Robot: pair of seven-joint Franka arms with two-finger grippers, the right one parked.
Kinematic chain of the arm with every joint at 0, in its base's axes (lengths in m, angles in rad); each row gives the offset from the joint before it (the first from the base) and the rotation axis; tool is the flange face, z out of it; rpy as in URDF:
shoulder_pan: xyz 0 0 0.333 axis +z
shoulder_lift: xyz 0 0 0 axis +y
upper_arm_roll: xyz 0 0 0.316 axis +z
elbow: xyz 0.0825 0 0 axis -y
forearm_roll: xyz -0.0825 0 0.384 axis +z
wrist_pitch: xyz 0 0 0 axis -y
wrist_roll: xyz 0.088 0 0 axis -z
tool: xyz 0 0 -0.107 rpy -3.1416 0 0
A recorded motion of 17 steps. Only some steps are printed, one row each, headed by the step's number.
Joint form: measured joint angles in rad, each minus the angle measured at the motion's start. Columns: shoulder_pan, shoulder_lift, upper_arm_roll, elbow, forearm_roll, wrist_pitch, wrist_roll.
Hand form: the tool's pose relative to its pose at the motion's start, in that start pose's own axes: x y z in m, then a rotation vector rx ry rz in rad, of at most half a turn. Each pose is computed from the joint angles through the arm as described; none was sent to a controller.
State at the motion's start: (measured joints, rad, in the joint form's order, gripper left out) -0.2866 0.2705 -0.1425 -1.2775 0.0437 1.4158 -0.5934
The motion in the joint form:
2: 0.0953 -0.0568 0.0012 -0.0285 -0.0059 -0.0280 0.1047
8: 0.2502 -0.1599 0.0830 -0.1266 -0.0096 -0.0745 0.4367
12: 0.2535 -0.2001 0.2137 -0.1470 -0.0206 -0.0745 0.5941
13: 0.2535 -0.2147 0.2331 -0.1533 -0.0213 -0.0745 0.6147
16: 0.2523 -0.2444 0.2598 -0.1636 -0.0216 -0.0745 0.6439
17: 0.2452 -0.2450 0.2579 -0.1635 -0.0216 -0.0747 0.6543
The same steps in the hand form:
2: 0.0098 -0.0592 -0.0160 -0.0083 -0.0060 0.0098
8: 0.0224 -0.1935 -0.0186 -0.0085 -0.0554 0.1078
12: 0.0227 -0.2651 -0.0265 -0.0323 -0.0422 0.1330
13: 0.0191 -0.2765 -0.0305 -0.0363 -0.0346 0.1341
16: 0.0102 -0.2926 -0.0399 -0.0428 -0.0160 0.1374
17: 0.0095 -0.2879 -0.0406 -0.0419 -0.0149 0.1568

